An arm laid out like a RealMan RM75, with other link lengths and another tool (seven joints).
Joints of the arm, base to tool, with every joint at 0 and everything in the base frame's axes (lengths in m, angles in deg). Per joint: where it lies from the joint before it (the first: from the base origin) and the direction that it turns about. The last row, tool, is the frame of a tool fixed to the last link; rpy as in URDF.
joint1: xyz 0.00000 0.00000 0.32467 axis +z
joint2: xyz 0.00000 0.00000 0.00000 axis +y
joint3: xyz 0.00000 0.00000 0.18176 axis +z
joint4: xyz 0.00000 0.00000 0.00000 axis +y
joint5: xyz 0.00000 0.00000 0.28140 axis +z
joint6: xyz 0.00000 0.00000 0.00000 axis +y
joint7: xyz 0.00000 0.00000 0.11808 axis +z
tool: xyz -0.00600 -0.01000 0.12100 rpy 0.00 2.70 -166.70
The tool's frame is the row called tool.
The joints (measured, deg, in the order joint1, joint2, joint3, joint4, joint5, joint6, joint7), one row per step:
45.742 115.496 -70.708 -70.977 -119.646 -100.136 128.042
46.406 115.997 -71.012 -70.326 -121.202 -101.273 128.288
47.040 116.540 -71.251 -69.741 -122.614 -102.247 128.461
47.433 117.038 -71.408 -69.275 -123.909 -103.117 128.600
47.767 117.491 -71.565 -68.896 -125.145 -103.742 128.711
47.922 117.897 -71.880 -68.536 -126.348 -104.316 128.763
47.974 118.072 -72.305 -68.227 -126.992 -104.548 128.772
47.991 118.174 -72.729 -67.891 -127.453 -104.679 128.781
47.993 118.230 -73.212 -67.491 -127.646 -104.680 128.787
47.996 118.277 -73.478 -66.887 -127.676 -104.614 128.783
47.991 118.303 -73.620 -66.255 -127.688 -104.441 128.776
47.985 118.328 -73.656 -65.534 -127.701 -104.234 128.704
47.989 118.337 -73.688 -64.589 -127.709 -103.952 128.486
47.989 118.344 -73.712 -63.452 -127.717 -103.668 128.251
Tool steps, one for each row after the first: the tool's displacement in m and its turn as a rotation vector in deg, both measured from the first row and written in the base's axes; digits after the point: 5 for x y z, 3 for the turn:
0.00441 -0.00494 -0.00529 -1.422 -1.747 -0.205
0.00780 -0.00947 -0.01011 -2.688 -3.245 -0.316
0.01178 -0.01345 -0.01391 -3.753 -4.572 -0.552
0.01535 -0.01641 -0.01720 -4.528 -5.789 -0.734
0.01998 -0.01962 -0.02063 -5.321 -7.089 -0.940
0.02327 -0.02174 -0.02333 -5.854 -7.972 -1.033
0.02631 -0.02351 -0.02577 -6.319 -8.701 -1.155
0.02872 -0.02523 -0.02845 -6.790 -9.216 -1.272
0.03115 -0.02651 -0.03094 -7.249 -9.435 -1.623
0.03355 -0.02704 -0.03306 -7.547 -9.532 -2.056
0.03621 -0.02727 -0.03507 -7.811 -9.550 -2.548
0.03966 -0.02746 -0.03755 -8.131 -9.557 -3.067
0.04392 -0.02795 -0.04041 -8.554 -9.579 -3.733

